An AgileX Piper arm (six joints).
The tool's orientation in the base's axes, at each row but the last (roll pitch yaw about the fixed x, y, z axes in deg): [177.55, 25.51, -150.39]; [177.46, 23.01, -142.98]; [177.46, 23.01, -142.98]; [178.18, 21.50, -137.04]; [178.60, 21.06, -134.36]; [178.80, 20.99, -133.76]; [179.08, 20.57, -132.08]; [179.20, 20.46, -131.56]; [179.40, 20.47, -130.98]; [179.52, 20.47, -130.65]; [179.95, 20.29, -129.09]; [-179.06, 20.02, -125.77]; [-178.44, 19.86, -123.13]
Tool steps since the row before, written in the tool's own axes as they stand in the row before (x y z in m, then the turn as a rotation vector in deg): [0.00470, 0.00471, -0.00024, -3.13, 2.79, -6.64]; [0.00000, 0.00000, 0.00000, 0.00, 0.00, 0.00]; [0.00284, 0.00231, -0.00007, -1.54, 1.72, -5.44]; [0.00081, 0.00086, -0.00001, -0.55, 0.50, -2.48]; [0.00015, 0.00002, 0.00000, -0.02, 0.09, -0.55]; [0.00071, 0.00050, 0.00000, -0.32, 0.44, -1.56]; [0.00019, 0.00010, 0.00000, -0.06, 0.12, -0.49]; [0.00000, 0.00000, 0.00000, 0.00, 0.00, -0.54]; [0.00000, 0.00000, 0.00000, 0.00, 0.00, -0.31]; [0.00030, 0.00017, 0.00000, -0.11, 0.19, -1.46]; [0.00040, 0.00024, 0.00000, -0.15, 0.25, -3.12]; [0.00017, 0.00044, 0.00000, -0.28, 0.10, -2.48]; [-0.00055, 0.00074, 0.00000, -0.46, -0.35, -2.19]
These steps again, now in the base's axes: [-0.00617, 0.00189, -0.00163, -1.31, 2.14, 7.44]; [0.00000, 0.00000, 0.00000, 0.00, 0.00, 0.00]; [-0.00353, 0.00023, -0.00095, -1.48, 0.74, 5.67]; [-0.00115, 0.00011, -0.00026, -0.58, 0.03, 2.52]; [-0.00011, -0.00009, -0.00005, -0.18, -0.07, 0.52]; [-0.00082, -0.00014, -0.00024, -0.48, 0.09, 1.58]; [-0.00019, -0.00007, -0.00007, -0.16, -0.01, 0.48]; [0.00000, 0.00000, 0.00000, -0.12, -0.15, 0.51]; [0.00000, 0.00000, 0.00000, -0.07, -0.08, 0.29]; [-0.00031, -0.00010, -0.00010, -0.40, -0.19, 1.41]; [-0.00042, -0.00014, -0.00014, -0.79, -0.57, 2.98]; [-0.00045, 0.00013, -0.00006, -0.46, -0.39, 2.42]; [-0.00033, 0.00084, 0.00017, 0.07, -0.42, 2.22]
